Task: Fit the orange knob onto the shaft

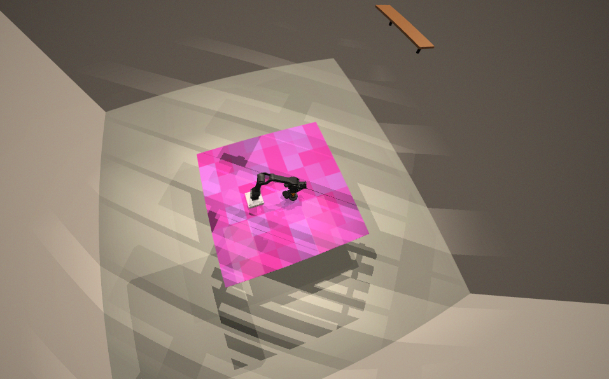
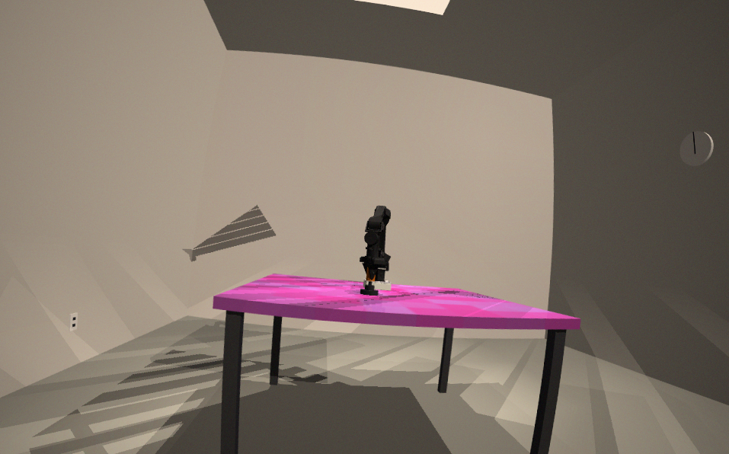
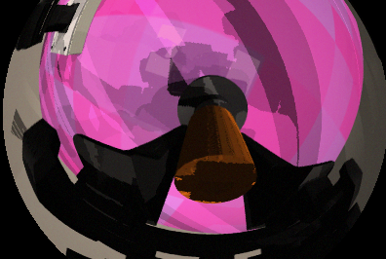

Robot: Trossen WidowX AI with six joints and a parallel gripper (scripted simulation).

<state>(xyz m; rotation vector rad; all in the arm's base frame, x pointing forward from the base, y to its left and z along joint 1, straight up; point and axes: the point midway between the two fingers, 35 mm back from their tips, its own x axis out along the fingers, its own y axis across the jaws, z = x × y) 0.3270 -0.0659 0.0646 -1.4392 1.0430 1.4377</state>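
My gripper tip is 2 cm below the orange knob. The rest, counted from my gripper tip: dark round pedestal: 4 cm below.
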